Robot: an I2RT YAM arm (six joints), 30 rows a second.
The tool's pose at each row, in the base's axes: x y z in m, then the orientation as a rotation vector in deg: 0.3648, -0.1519, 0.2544, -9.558, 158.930, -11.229; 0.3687, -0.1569, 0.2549, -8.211, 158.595, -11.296; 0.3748, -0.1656, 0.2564, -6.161, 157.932, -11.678; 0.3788, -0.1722, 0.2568, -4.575, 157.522, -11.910; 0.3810, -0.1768, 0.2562, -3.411, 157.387, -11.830; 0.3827, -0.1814, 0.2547, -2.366, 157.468, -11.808; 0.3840, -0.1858, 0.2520, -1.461, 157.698, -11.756; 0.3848, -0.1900, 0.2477, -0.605, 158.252, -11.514; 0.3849, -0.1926, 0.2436, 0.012, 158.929, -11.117; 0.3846, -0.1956, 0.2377, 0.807, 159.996, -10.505; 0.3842, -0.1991, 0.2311, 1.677, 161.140, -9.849; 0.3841, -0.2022, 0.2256, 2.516, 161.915, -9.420; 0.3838, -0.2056, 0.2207, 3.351, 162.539, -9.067; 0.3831, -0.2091, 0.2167, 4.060, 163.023, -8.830; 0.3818, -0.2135, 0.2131, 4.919, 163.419, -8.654; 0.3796, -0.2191, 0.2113, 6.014, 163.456, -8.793
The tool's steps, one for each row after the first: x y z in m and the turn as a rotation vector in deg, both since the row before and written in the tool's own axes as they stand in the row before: -0.0031, -0.0054, 0.0015, 0.253, -0.325, 0.937; -0.0051, -0.0093, 0.0018, 0.594, -0.600, 1.399; -0.0032, -0.0068, 0.0020, 0.409, -0.351, 1.092; -0.0014, -0.0045, 0.0020, 0.114, -0.105, 0.831; -0.0007, -0.0043, 0.0026, 0.122, 0.117, 0.729; 0.0001, -0.0039, 0.0036, 0.072, 0.263, 0.626; 0.0010, -0.0035, 0.0048, -0.086, 0.574, 0.597; 0.0015, -0.0020, 0.0042, -0.231, 0.679, 0.441; 0.0024, -0.0022, 0.0058, -0.374, 1.067, 0.564; 0.0026, -0.0027, 0.0065, -0.395, 1.151, 0.610; 0.0018, -0.0024, 0.0055, -0.226, 0.798, 0.578; 0.0017, -0.0029, 0.0049, -0.169, 0.655, 0.572; 0.0018, -0.0031, 0.0040, -0.098, 0.516, 0.479; 0.0021, -0.0041, 0.0036, -0.040, 0.442, 0.579; 0.0024, -0.0056, 0.0017, 0.203, 0.113, 0.731
